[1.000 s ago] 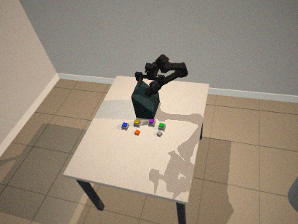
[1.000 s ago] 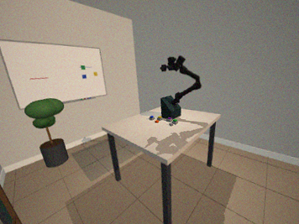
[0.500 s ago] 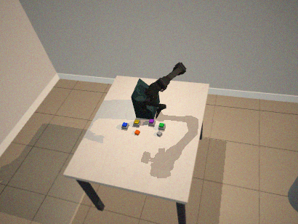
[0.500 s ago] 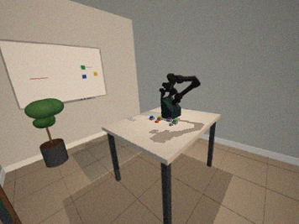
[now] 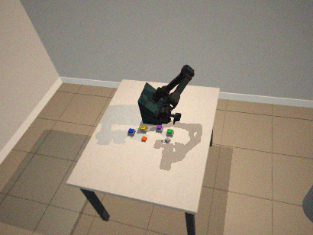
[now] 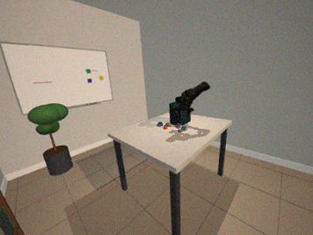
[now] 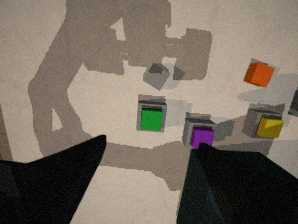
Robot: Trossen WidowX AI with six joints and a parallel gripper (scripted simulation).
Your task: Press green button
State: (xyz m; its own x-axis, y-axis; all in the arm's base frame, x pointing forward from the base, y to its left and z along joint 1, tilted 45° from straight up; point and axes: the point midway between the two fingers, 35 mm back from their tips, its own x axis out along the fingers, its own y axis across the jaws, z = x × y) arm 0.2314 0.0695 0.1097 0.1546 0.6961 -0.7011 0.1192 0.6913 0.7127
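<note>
My gripper tip is 1 cm past the green button and 10 cm above it. Round my gripper tip: grey block (6 cm ahead, 1 cm to the right, 12 cm below); purple button (5 cm behind, 9 cm to the right, 10 cm below); orange block (6 cm ahead, 19 cm to the right, 12 cm below).
</note>
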